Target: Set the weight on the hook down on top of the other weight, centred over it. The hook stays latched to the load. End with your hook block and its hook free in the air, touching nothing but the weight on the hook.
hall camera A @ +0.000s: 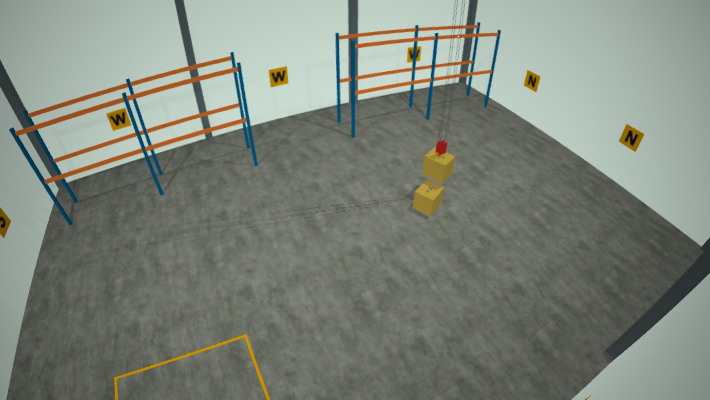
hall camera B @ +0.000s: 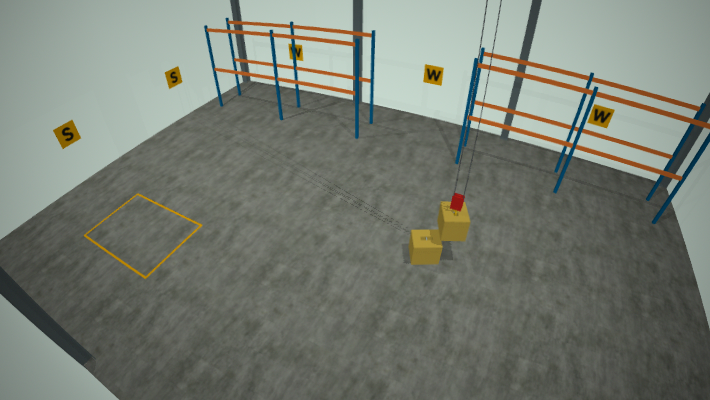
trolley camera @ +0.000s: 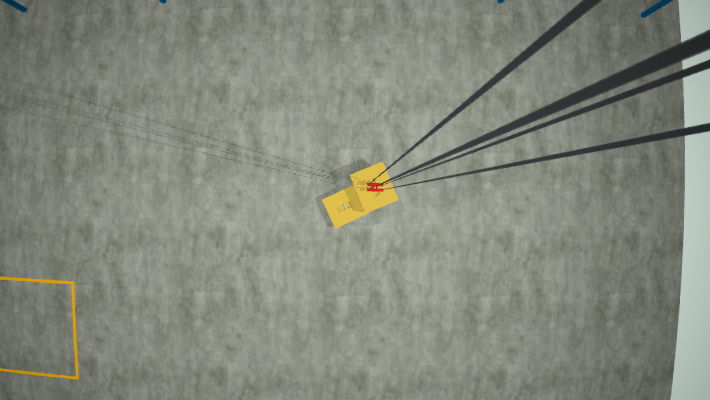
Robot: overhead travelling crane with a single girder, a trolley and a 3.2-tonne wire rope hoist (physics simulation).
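Observation:
The red hook block (hall camera A: 441,147) (hall camera B: 457,202) (trolley camera: 375,187) hangs on its ropes right above the yellow weight on the hook (hall camera A: 438,167) (hall camera B: 454,227) (trolley camera: 384,200), with the hook latched to it. This weight hangs level in the air. The other yellow weight (hall camera A: 427,201) (hall camera B: 425,252) (trolley camera: 334,212) stands on the floor, lower down. A gap shows between the two in the hall camera A view. In the trolley view the hung weight is offset right and slightly up from the other, their edges roughly parallel. Its shadow falls on the lower weight's right part.
Blue and orange racks (hall camera A: 143,143) (hall camera A: 353,115) (hall camera B: 357,115) (hall camera B: 566,165) stand along the W wall, well away from the weights. A yellow floor outline (hall camera A: 180,356) (hall camera B: 169,210) (trolley camera: 75,330) lies far from both weights.

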